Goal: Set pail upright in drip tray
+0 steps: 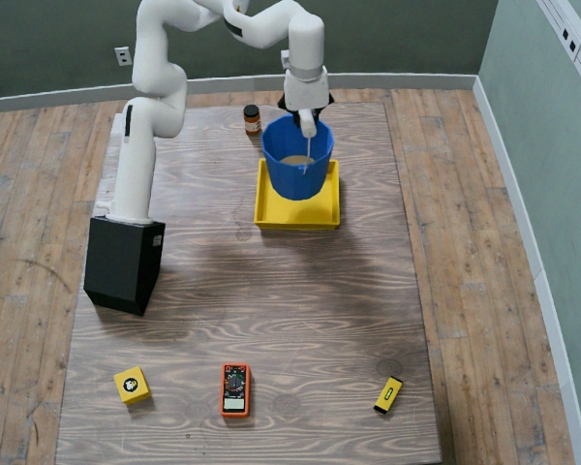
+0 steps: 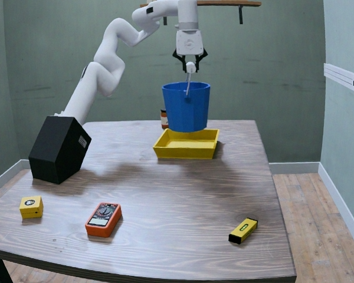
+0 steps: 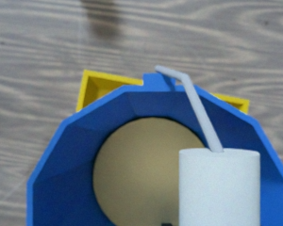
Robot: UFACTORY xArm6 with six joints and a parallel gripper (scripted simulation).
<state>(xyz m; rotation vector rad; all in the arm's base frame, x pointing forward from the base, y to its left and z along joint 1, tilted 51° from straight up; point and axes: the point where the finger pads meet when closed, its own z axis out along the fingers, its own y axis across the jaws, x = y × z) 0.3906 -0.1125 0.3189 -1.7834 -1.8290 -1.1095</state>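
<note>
The blue pail lies 9 cm below my hand and 1 cm behind it. Also, from my hand: yellow drip tray: 31 cm below, 2 cm behind; then pail wire handle: 3 cm below, 1 cm behind; then dark-lidded jar: 28 cm to the left, 28 cm below, 16 cm behind.
</note>
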